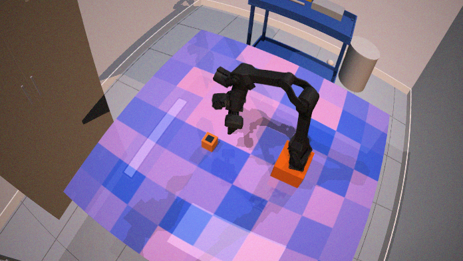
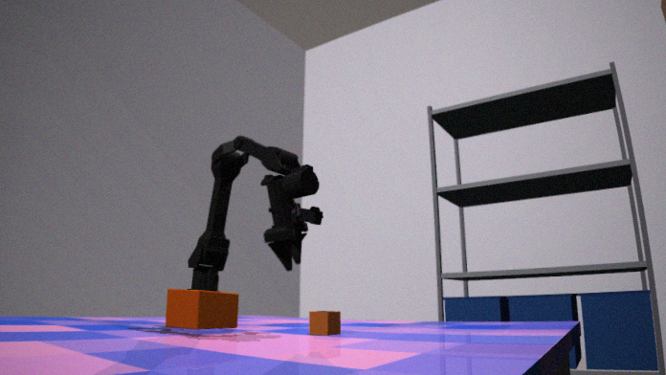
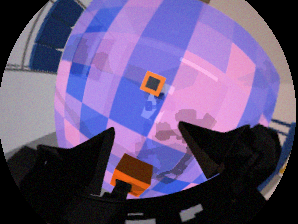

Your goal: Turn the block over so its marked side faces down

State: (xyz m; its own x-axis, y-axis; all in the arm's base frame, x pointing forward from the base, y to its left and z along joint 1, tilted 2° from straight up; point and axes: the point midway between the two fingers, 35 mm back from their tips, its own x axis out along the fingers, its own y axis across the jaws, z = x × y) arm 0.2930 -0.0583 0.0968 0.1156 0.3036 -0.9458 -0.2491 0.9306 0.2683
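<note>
The block lies 11 cm below my gripper tip, 7 cm ahead of it and 2 cm to the left of it.
</note>
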